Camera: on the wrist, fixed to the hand. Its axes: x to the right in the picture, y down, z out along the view.
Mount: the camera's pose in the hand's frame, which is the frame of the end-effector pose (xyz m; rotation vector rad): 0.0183 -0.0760 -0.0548 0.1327 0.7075 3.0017
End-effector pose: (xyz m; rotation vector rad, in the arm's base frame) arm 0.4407 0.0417 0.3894 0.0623 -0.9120 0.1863
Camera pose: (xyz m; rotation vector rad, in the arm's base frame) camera 0.5086 -0.0232 0.3723 -1.2550 0.5136 2.7525
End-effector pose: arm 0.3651 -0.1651 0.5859 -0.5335 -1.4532 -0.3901
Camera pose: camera 0.3697 -0.2573 0.6102 -1.4776 0.9516 1.6765
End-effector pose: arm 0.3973 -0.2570 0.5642 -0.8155 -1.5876 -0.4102
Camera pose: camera 0.3828 -0.3413 0.6066 -1.5736 1.1754 1.3805
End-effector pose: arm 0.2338 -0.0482 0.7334 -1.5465 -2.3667 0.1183
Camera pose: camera 0.1767 -0.0685 0.8072 -2.3235 1.5275 0.1810
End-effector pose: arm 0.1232 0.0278 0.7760 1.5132 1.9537 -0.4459
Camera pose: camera 0.0335 0.0528 0.7972 -2.4383 1.4655 -1.2281
